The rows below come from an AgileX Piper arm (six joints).
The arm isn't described. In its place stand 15 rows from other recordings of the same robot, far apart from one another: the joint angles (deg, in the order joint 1, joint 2, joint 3, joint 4, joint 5, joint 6), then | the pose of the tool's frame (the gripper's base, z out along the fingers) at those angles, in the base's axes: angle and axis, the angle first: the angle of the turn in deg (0 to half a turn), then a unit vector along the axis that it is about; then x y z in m.
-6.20 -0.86 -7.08 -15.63 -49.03 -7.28 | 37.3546 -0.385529 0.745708 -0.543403 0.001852 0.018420 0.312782
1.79 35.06 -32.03 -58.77 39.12 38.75 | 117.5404 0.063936 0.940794 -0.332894 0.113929 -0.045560 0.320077
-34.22 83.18 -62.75 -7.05 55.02 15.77 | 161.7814 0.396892 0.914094 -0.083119 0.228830 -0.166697 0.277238
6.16 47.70 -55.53 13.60 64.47 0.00 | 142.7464 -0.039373 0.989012 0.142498 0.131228 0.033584 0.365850
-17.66 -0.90 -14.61 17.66 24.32 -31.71 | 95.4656 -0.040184 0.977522 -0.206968 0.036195 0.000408 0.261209
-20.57 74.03 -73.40 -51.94 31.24 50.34 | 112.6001 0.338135 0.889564 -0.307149 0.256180 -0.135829 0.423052
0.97 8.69 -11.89 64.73 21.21 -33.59 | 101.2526 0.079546 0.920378 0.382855 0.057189 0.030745 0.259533
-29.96 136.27 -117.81 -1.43 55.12 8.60 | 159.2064 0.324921 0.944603 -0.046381 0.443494 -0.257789 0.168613
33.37 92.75 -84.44 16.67 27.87 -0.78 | 128.7973 -0.197578 0.939162 0.280960 0.312041 0.220130 0.365344
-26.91 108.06 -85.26 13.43 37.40 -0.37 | 143.7470 0.297928 0.954286 0.024015 0.382220 -0.179599 0.250491
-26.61 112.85 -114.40 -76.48 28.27 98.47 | 94.4995 0.605520 0.754652 -0.252678 0.403796 -0.249165 0.417800
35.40 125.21 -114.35 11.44 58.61 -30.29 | 155.1228 -0.511597 0.852580 0.106655 0.386765 0.293761 0.247140
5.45 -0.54 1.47 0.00 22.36 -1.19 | 108.3508 -0.057892 0.997962 0.026848 0.051971 0.004959 0.170100
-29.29 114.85 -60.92 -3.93 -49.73 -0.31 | 92.9551 0.196503 0.948822 -0.247230 0.373768 -0.204207 0.189573
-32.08 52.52 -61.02 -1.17 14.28 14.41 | 92.3364 0.382754 0.909628 -0.161485 0.159468 -0.100497 0.449260
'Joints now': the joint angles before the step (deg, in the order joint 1, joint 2, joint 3, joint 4, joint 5, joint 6). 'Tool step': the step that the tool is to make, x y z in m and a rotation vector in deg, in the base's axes. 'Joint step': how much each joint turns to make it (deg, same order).
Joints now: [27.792, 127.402, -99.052, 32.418, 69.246, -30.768]
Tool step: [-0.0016, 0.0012, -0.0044, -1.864, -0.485, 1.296]
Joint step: [0.571, 0.377, 0.009, -2.046, 0.010, 0.111]
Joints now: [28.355, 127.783, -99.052, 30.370, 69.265, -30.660]
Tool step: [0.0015, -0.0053, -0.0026, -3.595, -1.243, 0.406]
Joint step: [-0.004, -0.011, 0.011, -4.090, 0.001, 1.380]
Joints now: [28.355, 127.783, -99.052, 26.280, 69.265, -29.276]
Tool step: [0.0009, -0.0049, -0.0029, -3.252, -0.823, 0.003]
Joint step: [0.003, -0.004, 0.229, -3.522, -0.004, 1.543]
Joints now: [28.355, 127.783, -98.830, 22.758, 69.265, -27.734]
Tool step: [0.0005, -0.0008, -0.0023, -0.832, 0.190, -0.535]
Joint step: [-0.002, 0.270, -0.028, -0.677, 0.011, 0.871]
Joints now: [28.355, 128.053, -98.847, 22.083, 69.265, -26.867]
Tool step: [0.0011, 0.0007, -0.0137, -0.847, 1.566, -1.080]
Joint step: [0.003, 1.774, 0.020, 0.112, -0.382, 0.968]
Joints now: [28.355, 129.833, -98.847, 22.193, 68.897, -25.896]
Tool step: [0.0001, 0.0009, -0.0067, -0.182, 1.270, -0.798]
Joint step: [0.001, 0.967, -0.115, 0.516, 0.127, 0.657]
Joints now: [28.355, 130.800, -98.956, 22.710, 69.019, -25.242]
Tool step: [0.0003, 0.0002, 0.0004, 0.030, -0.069, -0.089]
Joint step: [0.004, 0.007, -0.114, 0.001, -0.004, 0.098]
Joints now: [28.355, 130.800, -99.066, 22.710, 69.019, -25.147]
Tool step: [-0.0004, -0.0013, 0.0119, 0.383, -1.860, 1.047]
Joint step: [-0.007, -1.643, 0.103, -0.661, 0.012, -0.815]
